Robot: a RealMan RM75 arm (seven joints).
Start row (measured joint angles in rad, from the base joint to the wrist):
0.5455 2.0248 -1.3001 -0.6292 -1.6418 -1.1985 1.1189
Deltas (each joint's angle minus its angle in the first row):
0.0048 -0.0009 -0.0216 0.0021 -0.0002 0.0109 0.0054
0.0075 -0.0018 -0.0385 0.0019 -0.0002 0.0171 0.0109
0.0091 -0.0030 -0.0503 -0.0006 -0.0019 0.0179 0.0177
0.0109 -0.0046 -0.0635 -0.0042 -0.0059 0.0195 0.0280
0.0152 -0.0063 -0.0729 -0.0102 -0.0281 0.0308 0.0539
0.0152 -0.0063 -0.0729 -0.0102 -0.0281 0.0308 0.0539
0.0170 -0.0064 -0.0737 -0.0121 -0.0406 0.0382 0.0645
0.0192 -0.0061 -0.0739 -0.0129 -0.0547 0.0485 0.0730
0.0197 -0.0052 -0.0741 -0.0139 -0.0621 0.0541 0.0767
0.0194 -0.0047 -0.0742 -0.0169 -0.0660 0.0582 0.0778
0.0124 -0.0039 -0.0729 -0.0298 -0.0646 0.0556 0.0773
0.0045 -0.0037 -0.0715 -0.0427 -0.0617 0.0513 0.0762
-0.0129 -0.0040 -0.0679 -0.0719 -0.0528 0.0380 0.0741
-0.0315 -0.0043 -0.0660 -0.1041 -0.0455 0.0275 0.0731
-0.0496 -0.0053 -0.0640 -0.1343 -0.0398 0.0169 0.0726
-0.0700 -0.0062 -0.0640 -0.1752 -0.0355 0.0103 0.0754
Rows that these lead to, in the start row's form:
0.5503 2.0239 -1.3217 -0.6271 -1.6420 -1.1876 1.1243
0.5530 2.0230 -1.3386 -0.6273 -1.6420 -1.1814 1.1298
0.5546 2.0218 -1.3504 -0.6298 -1.6437 -1.1806 1.1366
0.5564 2.0202 -1.3636 -0.6334 -1.6477 -1.1790 1.1469
0.5607 2.0185 -1.3730 -0.6394 -1.6699 -1.1677 1.1728
0.5607 2.0185 -1.3730 -0.6394 -1.6699 -1.1677 1.1728
0.5625 2.0184 -1.3738 -0.6413 -1.6824 -1.1603 1.1834
0.5647 2.0187 -1.3740 -0.6421 -1.6965 -1.1500 1.1919
0.5652 2.0196 -1.3742 -0.6431 -1.7039 -1.1444 1.1956
0.5649 2.0201 -1.3743 -0.6461 -1.7078 -1.1403 1.1967
0.5579 2.0209 -1.3730 -0.6590 -1.7064 -1.1429 1.1962
0.5500 2.0211 -1.3716 -0.6719 -1.7035 -1.1472 1.1951
0.5326 2.0208 -1.3680 -0.7011 -1.6946 -1.1605 1.1930
0.5140 2.0205 -1.3661 -0.7333 -1.6873 -1.1710 1.1920
0.4959 2.0195 -1.3641 -0.7635 -1.6816 -1.1816 1.1915
0.4755 2.0186 -1.3641 -0.8044 -1.6773 -1.1882 1.1943

